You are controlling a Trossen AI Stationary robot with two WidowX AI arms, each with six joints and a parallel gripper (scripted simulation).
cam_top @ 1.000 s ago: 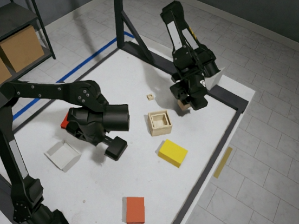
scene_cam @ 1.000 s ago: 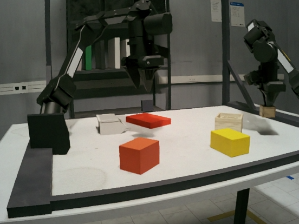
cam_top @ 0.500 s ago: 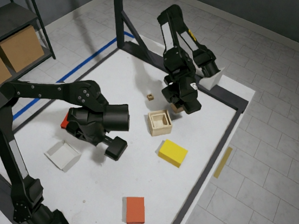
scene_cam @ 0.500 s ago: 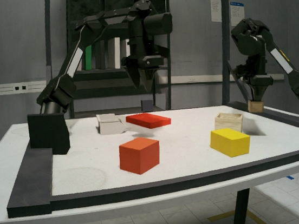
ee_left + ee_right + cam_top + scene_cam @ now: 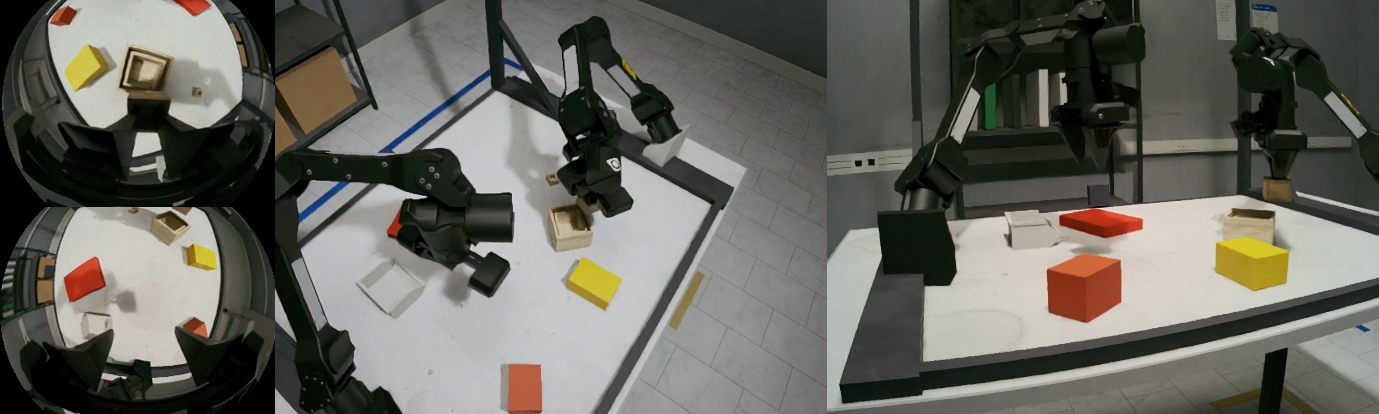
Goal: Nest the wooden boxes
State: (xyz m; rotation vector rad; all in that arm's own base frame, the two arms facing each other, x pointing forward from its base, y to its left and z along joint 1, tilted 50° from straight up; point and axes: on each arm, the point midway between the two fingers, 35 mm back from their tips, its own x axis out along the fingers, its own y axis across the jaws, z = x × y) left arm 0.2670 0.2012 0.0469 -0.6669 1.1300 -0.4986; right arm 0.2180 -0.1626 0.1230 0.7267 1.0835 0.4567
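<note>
The medium wooden box lies 130 mm below my left hand, 40 mm to the right of it and 10 mm behind it. From my left hand the other things lie so: biggest wooden box (130 mm below, 40 mm to the right, 10 mm behind); small wooden box (40 mm below); tiny wooden box (150 mm behind, 140 mm below, 50 mm to the left).
</note>
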